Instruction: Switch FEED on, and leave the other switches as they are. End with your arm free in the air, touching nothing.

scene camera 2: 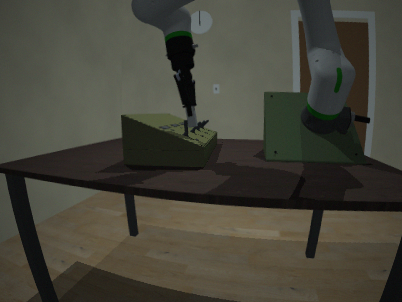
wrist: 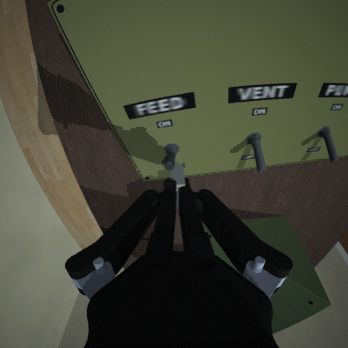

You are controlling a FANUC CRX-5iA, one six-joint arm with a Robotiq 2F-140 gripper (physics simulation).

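Frame: origin at the arm's base, x ahead, y left, z up, level; metres.
Where they show: gripper, fingertip midpoint: (scene camera 2: 193,126) (wrist: 176,172); arm's base, link origin: (scene camera 2: 319,119).
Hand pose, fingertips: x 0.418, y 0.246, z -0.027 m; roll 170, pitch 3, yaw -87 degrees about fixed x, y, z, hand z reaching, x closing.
Each offset is from my fingertips to the centre of the thing. Level surfaces: height alone.
The olive sloped switch box {0.132 m ahead, 0.148 m right, 0.054 m down} (scene camera 2: 160,145) (wrist: 200,45) stands on the table. Its FEED lever {0.021 m ahead, 0.010 m left, 0.000 m up} (scene camera 2: 186,128) (wrist: 170,156) sits below the FEED label {0.088 m ahead, 0.026 m left, 0.001 m down} (wrist: 160,105); it looks shorter than the others in the wrist view and stands nearly upright in the scene view. The VENT lever {0.036 m ahead, 0.110 m right, 0.006 m down} (wrist: 258,152) and the lever under the partly cut-off label at right (wrist: 329,144) lean down, away from their ON marks. My gripper (scene camera 2: 191,120) (wrist: 176,172) is shut and empty, its tips right beside the FEED lever's free end on the low-edge side. I cannot tell whether they touch.
A green panel (scene camera 2: 282,125) (wrist: 280,250) stands on the dark table {0.114 m down} (scene camera 2: 240,182) (wrist: 90,165), right of the switch box in the scene view. A grey arm part (scene camera 2: 327,75) with a dark end hangs in front of it. A wall and a door lie behind.
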